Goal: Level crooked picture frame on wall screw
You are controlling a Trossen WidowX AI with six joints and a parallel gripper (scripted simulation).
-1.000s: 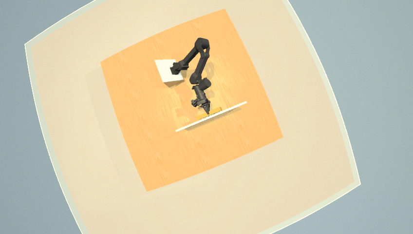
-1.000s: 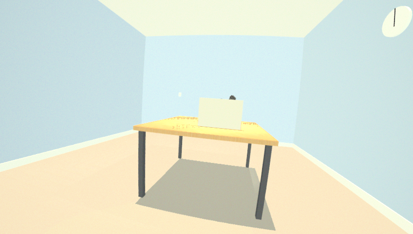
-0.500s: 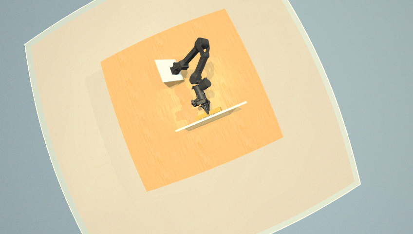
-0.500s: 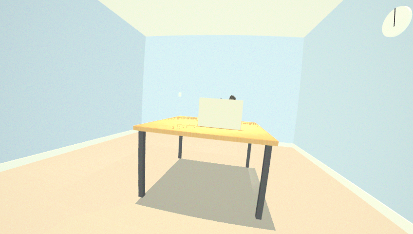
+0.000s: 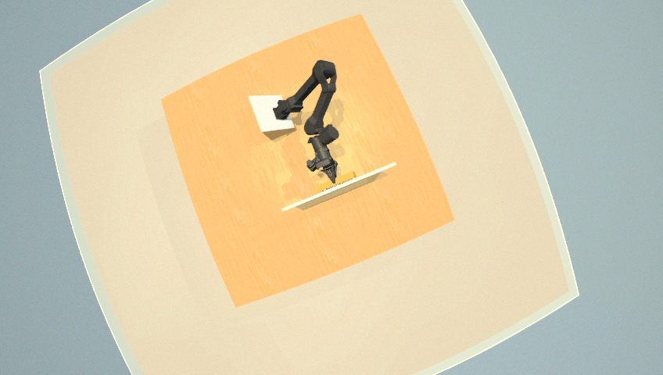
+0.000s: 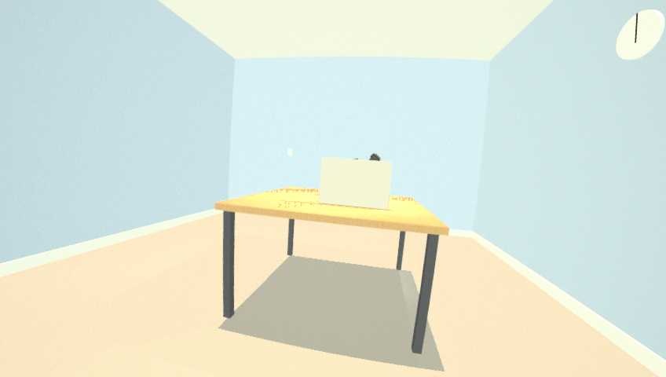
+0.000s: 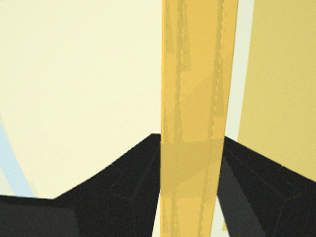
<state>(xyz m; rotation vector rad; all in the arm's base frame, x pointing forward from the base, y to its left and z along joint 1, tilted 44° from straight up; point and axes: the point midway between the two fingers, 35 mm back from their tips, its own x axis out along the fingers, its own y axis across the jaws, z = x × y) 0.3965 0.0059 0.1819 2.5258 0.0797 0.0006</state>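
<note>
Now: gripper tip 1 cm to the right of the picture frame and 5 cm above it. Round my gripper tip: white wall panel: 1 cm ahead, 1 cm to the left, 7 cm below.
</note>
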